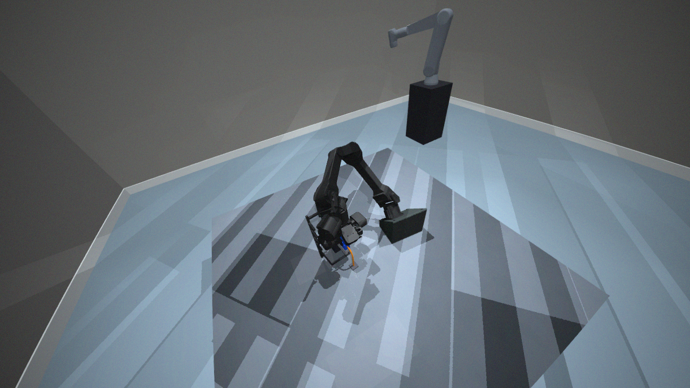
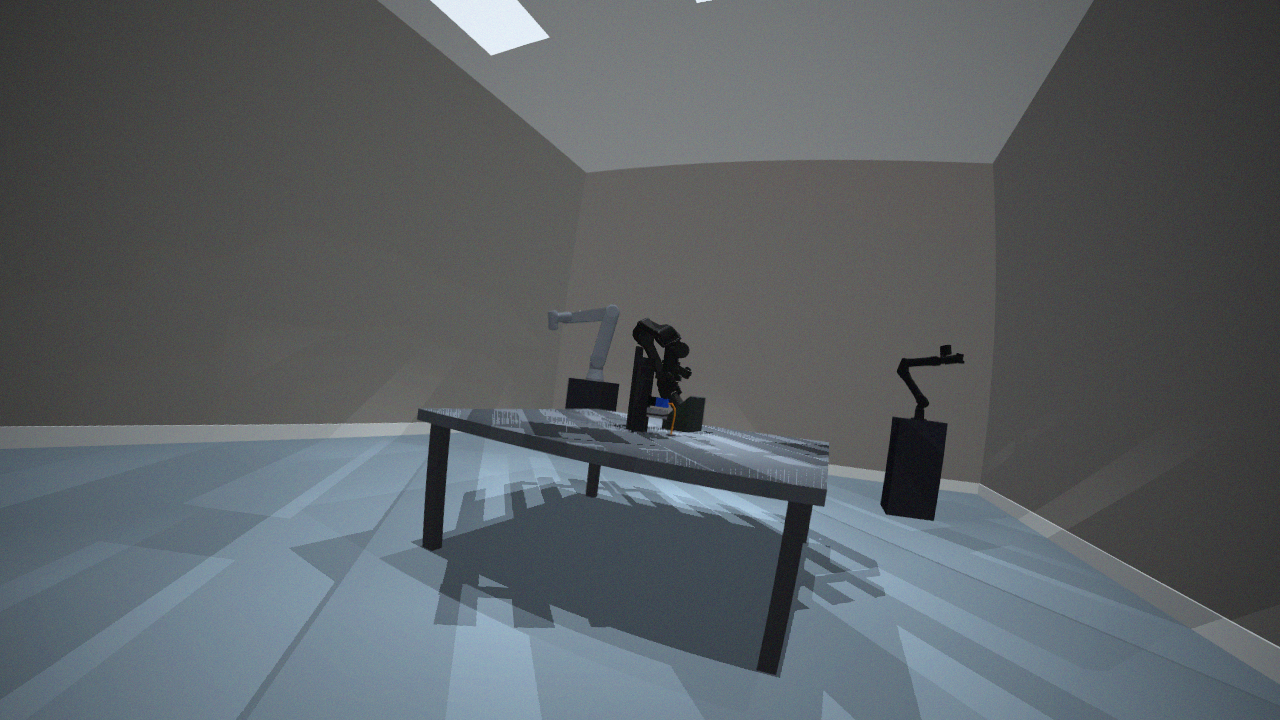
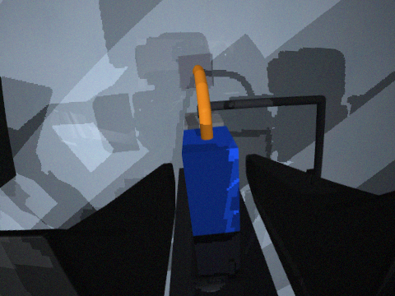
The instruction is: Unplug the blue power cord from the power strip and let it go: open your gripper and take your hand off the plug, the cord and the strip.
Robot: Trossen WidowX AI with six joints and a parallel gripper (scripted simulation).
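Right now my gripper tip is 1 cm short of the blue plug, 3 cm to the left of it and 1 cm above it.
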